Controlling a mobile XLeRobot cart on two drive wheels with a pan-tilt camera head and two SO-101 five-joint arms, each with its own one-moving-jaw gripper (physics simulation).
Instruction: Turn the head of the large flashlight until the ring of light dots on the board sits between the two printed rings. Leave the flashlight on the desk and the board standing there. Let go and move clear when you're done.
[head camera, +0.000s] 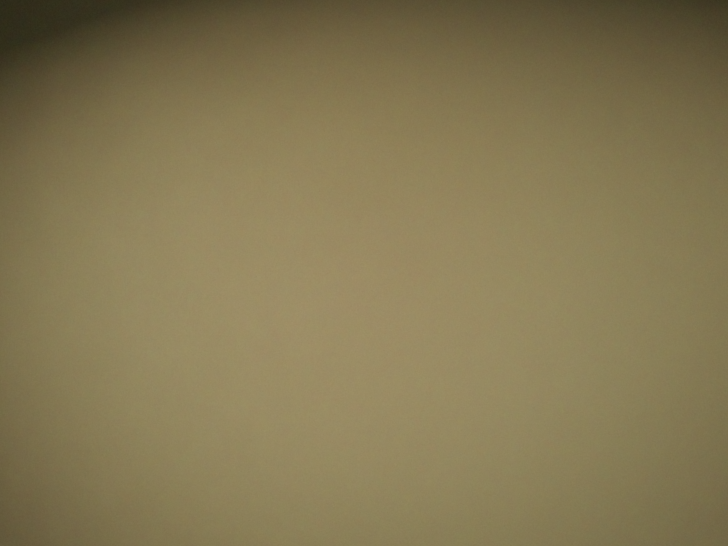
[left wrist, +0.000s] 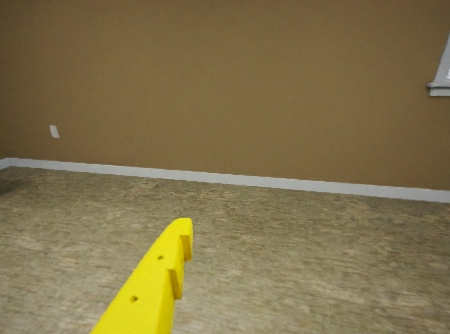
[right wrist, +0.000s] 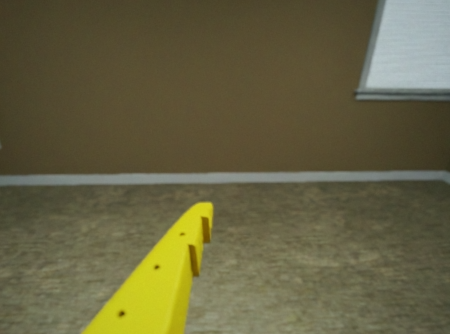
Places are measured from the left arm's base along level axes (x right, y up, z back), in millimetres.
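Where they show: left hand, its tool point: (left wrist: 191, 233); right hand, its tool point: (right wrist: 211, 217).
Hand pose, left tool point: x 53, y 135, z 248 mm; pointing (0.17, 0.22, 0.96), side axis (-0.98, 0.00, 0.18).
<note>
After its pixels a point has its place.
The large flashlight, the board and the desk do not show in any view. The head view shows a blurred beige-brown surface, darker along the top and in the upper left corner. In the left wrist view one yellow notched jaw of my left gripper (left wrist: 186, 239) @[x 52, y 138, z 243 mm] shows, with the moving jaw swung out of the picture, so it is fully open and empty. In the right wrist view one yellow notched jaw of my right gripper (right wrist: 206, 222) @[x 275, y 132, z 241 mm] shows in the same way; it is fully open and empty.
Both wrist views look across a mottled brown floor (left wrist: 300, 240) @[x -250, y -775, z 1363 mm] (right wrist: 310, 250) @[x -357, y -775, z 1111 mm] to a brown wall (left wrist: 225, 90) @[x 276, y 11, z 2058 mm] (right wrist: 200, 85) @[x 225, y 75, z 2054 mm] with a white baseboard (left wrist: 250, 180) @[x 66, y -723, z 2028 mm] (right wrist: 250, 177) @[x -211, y -726, z 2006 mm]. A window (right wrist: 410, 45) @[x -1394, y 385, z 1921 mm] is at the upper right. A small white wall plate (left wrist: 54, 131) @[x 1930, y -374, z 2181 mm] is at the left.
</note>
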